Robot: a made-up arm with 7 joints.
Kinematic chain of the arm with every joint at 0, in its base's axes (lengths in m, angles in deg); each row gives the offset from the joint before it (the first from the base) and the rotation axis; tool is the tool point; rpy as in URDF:
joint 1: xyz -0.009 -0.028 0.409 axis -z
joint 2: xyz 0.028 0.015 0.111 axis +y
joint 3: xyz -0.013 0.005 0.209 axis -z
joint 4: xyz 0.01 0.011 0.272 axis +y
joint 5: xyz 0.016 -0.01 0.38 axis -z
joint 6: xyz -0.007 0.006 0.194 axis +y
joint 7: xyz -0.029 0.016 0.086 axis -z
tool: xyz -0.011 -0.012 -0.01 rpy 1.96 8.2 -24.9
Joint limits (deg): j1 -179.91..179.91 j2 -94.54..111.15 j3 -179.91..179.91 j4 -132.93..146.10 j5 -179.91..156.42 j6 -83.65..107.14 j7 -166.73..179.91
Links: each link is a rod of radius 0.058 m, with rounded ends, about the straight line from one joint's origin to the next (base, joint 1, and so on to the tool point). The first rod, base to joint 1, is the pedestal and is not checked.
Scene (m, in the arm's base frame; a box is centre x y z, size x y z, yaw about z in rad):
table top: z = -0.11
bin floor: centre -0 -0.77 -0.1 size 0.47 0.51 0.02 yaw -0.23
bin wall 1: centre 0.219 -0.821 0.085 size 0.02 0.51 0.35 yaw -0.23
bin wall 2: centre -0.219 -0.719 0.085 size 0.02 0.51 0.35 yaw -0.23
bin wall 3: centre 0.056 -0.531 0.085 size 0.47 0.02 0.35 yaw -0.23
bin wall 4: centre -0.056 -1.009 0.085 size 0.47 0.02 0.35 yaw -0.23
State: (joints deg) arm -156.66 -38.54 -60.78 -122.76 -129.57 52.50 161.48
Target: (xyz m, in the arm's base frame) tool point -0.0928 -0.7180 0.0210
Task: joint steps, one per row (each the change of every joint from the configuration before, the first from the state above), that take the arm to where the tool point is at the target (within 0.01 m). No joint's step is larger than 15 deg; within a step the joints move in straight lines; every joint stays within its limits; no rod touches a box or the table.
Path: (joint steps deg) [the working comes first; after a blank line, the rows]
Joints at the target: -87.34 -78.51 2.16 -75.68 -123.97 47.50 160.39
Straight joint move there: touches bin wall 1, bin wall 3.

1: 13.89 -0.27 12.45 5.23 1.01 0.32 0.06
2: 13.90 -0.27 12.44 5.24 1.01 0.32 0.07
3: 13.89 -0.27 12.45 5.23 1.01 0.33 0.06
4: 13.89 -0.27 12.44 5.24 1.01 0.32 0.06
5: 13.90 -0.27 12.45 5.23 1.01 0.32 0.06
6: -0.05 -12.87 0.23 6.97 0.18 -2.20 -0.46
7: -0.05 -12.88 0.24 6.97 0.19 -2.21 -0.47
8: -0.05 -12.87 0.24 6.97 0.18 -2.20 -0.47

